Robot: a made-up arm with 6 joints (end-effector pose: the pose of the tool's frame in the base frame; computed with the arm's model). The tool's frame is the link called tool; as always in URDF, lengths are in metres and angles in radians.
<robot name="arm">
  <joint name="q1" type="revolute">
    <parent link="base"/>
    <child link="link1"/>
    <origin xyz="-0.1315 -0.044 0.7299"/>
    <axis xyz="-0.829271 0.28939 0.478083"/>
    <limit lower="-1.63" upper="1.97"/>
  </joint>
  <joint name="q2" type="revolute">
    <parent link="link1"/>
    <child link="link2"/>
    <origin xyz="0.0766 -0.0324 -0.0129"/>
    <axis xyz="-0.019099 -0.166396 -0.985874"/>
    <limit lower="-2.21" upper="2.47"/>
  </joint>
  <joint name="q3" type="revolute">
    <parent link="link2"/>
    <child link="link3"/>
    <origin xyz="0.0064 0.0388 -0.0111"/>
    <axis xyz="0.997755 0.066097 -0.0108"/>
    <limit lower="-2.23" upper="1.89"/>
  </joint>
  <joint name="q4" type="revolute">
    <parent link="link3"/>
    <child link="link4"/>
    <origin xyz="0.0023 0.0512 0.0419"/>
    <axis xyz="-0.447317 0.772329 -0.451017"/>
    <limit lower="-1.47" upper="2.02"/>
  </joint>
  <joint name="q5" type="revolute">
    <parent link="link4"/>
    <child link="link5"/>
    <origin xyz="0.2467 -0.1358 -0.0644"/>
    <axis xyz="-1 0 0"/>
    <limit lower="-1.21" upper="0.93"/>
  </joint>
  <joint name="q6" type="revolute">
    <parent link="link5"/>
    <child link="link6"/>
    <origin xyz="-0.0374 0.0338 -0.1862"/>
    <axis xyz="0 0 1"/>
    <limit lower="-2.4" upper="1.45"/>
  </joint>
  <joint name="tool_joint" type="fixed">
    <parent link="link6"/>
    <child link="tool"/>
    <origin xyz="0.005 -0.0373 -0.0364" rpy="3.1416 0 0"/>
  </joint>
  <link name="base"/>
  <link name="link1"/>
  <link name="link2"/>
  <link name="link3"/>
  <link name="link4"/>
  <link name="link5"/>
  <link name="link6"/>
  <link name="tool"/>
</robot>
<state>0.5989 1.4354 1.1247 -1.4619 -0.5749 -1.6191</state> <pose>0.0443 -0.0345 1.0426 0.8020 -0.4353 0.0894 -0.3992</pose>
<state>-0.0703 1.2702 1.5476 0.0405 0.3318 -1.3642</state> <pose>0.2814 -0.1524 0.6014 0.6137 -0.2330 0.7536 0.0328</pose>
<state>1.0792 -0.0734 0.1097 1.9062 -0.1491 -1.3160</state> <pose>-0.2125 -0.1635 0.9297 0.8277 0.0935 -0.5354 0.1396</pose>
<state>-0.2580 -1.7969 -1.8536 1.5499 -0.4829 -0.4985</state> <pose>0.0177 -0.2935 0.8490 0.2103 0.7053 -0.3064 0.6037</pose>
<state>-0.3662 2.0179 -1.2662 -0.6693 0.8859 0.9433</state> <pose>-0.3433 -0.3936 0.7303 0.2288 0.6458 -0.2029 -0.6996</pose>
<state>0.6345 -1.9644 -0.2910 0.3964 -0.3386 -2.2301</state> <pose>-0.1151 -0.1464 0.4755 0.4378 0.8954 -0.0615 0.0518</pose>
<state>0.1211 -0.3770 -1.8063 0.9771 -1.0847 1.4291</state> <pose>0.1108 -0.1697 0.8030 0.5493 0.7168 0.4151 -0.1106</pose>
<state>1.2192 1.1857 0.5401 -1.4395 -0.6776 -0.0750</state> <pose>0.1822 0.2415 0.8152 0.2235 -0.6820 -0.5247 -0.4578</pose>
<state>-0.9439 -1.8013 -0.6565 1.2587 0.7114 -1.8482</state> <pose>0.0771 -0.3740 0.7253 0.2416 0.4368 -0.6026 0.6226</pose>
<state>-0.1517 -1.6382 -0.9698 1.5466 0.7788 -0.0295</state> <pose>0.0510 -0.2783 1.0068 0.8827 0.4395 -0.0396 0.1613</pose>
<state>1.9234 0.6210 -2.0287 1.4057 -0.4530 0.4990</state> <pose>-0.2689 0.1096 0.7828 0.8423 -0.0842 -0.2162 0.4864</pose>
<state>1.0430 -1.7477 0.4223 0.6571 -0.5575 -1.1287</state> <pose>-0.1499 -0.2881 0.6418 0.6786 0.5380 0.1451 -0.4785</pose>
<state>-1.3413 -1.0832 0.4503 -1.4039 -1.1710 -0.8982</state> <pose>-0.2090 -0.1678 0.9738 0.7923 -0.0322 -0.6007 -0.1016</pose>
